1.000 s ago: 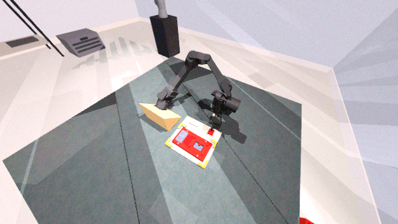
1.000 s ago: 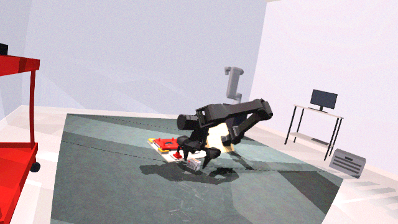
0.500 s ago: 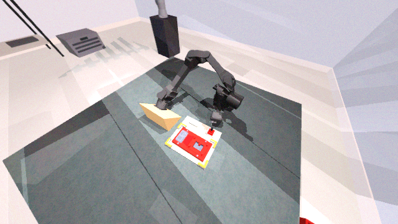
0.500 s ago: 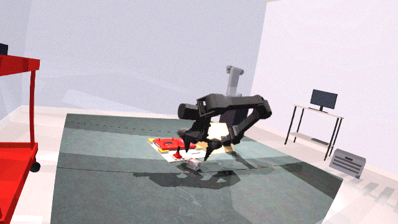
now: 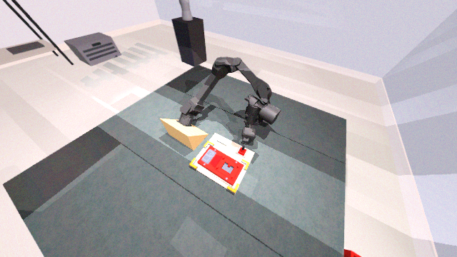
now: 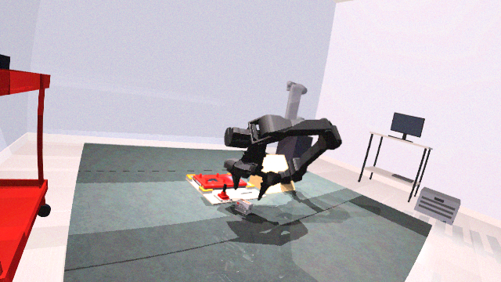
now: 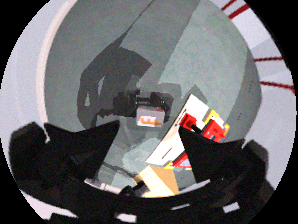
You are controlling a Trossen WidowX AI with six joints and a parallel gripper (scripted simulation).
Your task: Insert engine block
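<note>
My gripper tip is 50 mm above the engine block.
</note>
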